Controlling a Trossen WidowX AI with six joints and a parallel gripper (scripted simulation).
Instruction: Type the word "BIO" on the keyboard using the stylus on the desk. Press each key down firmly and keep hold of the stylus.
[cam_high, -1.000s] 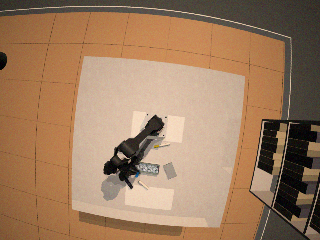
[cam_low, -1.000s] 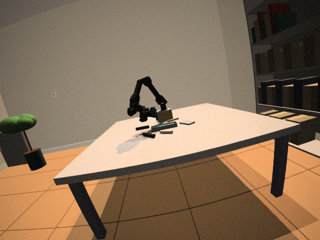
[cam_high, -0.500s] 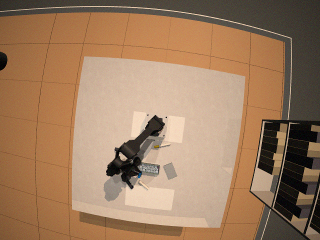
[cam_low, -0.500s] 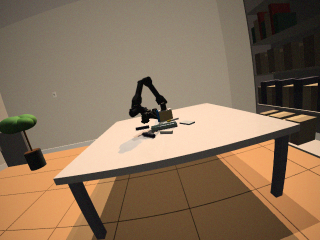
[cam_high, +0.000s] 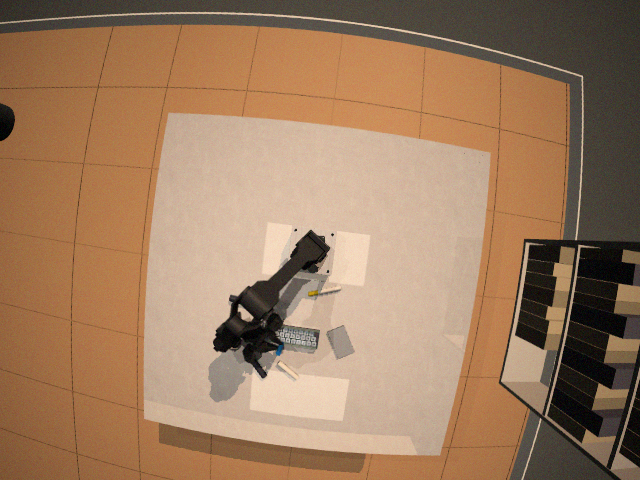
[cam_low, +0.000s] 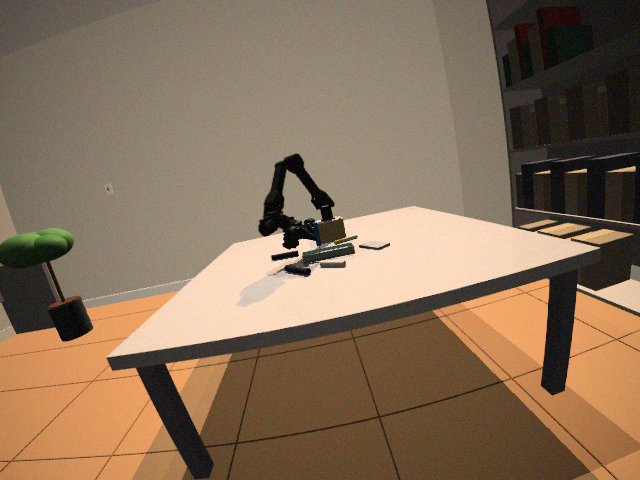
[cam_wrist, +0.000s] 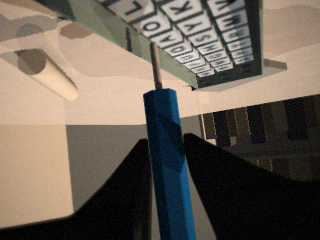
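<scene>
The pale cylinder is 13 cm ahead of my gripper tip, 1 cm to the left of it and 7 cm below it. Round my gripper tip: blue stylus: 1 cm below; then grey pad: 1 cm ahead, 22 cm to the left, 8 cm below; then stylus tip: 5 cm below.
</scene>
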